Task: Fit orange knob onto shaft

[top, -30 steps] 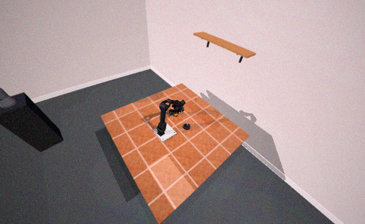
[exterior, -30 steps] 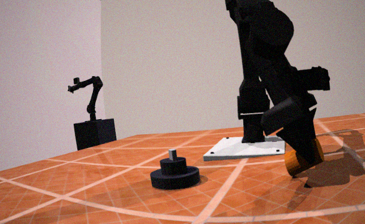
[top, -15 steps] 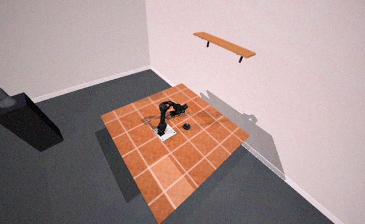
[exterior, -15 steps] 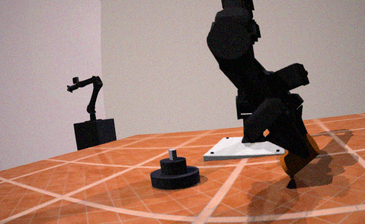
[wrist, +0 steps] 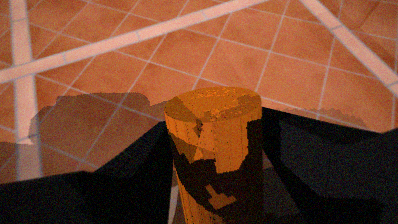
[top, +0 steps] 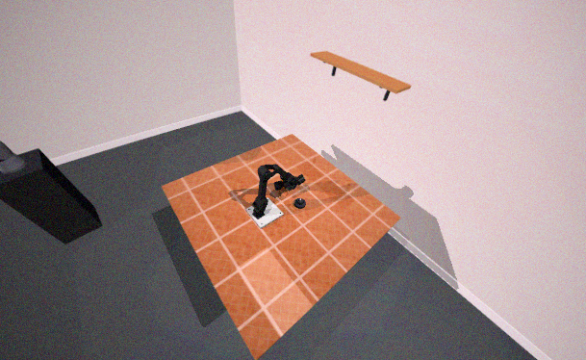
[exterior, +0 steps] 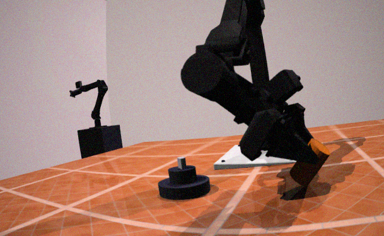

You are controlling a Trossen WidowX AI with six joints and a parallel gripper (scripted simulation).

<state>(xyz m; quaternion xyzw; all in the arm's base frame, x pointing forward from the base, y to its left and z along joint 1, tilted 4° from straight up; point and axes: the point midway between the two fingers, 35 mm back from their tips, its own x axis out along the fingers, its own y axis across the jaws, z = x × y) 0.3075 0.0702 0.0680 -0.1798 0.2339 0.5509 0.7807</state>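
Now: the orange knob 10 mm to the right of my gripper tip. From my gripper tip the other things lie so: round pedestal 30 mm behind, 220 mm to the right, 10 mm below.
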